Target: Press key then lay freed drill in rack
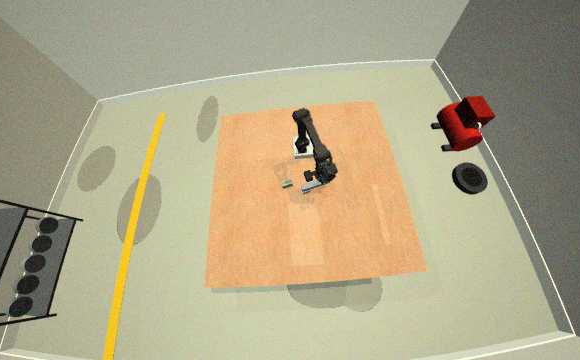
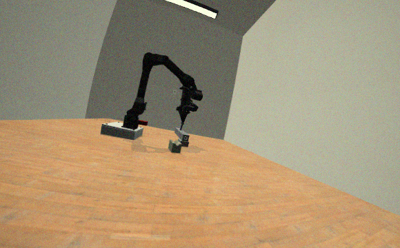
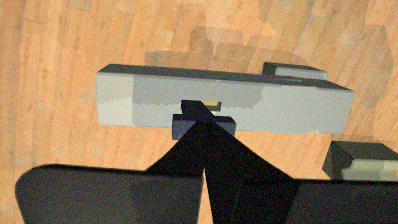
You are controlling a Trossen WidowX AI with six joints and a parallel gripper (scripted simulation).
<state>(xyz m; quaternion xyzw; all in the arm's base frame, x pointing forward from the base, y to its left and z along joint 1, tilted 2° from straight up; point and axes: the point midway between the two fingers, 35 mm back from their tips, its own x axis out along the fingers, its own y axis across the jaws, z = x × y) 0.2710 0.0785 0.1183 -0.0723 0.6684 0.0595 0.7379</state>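
Now: gripper tip 7 cm above the drill and 5 cm to the left of it. Round my gripper tip: rack: 21 cm to the right, 11 cm below, 4 cm behind; grey housing block: 8 cm below, 3 cm to the right.
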